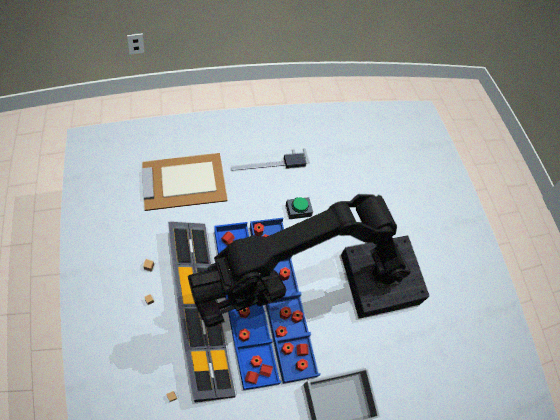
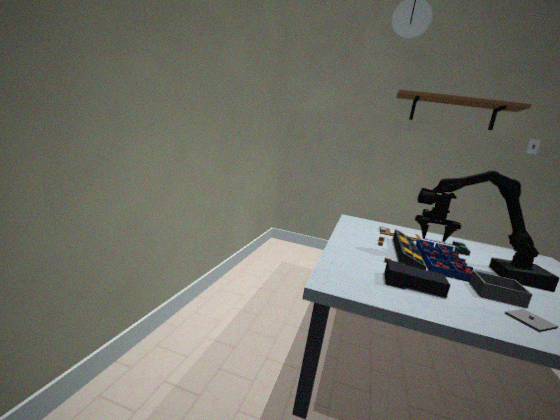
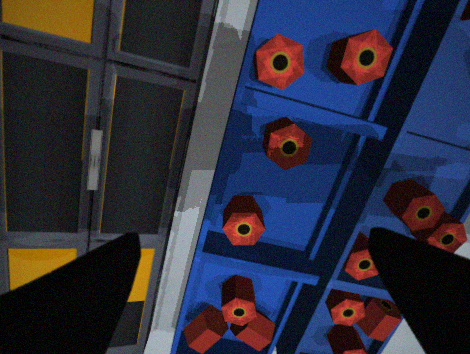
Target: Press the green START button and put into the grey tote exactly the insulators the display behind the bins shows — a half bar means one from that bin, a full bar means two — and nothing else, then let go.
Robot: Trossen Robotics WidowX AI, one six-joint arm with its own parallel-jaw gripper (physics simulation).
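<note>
The green START button (image 1: 300, 204) stands behind the blue bins (image 1: 257, 322) (image 3: 280, 210). The display (image 1: 195, 327) (image 2: 411, 256) (image 3: 45, 150) shows two half bars in its front row, dark cells in the third and back rows, and a full left bar in the second; the arm partly hides that row's right cell. My gripper (image 2: 435, 239) (image 3: 255, 241) is open and empty, above the third bin from the back beside the display. Two red insulators (image 3: 289, 147) (image 3: 243, 229) stand in that bin. The grey tote (image 1: 371, 395) (image 2: 505, 295) shows no insulator in its visible part.
Several red insulators fill the other bins. A clipboard (image 1: 189, 179) and a caliper (image 1: 295, 160) lie at the back. Small tan blocks (image 1: 148, 265) (image 1: 149, 299) (image 1: 171, 396) lie left of the display. A black box (image 2: 416, 280) and a flat plate (image 2: 531, 320) lie near the table edge.
</note>
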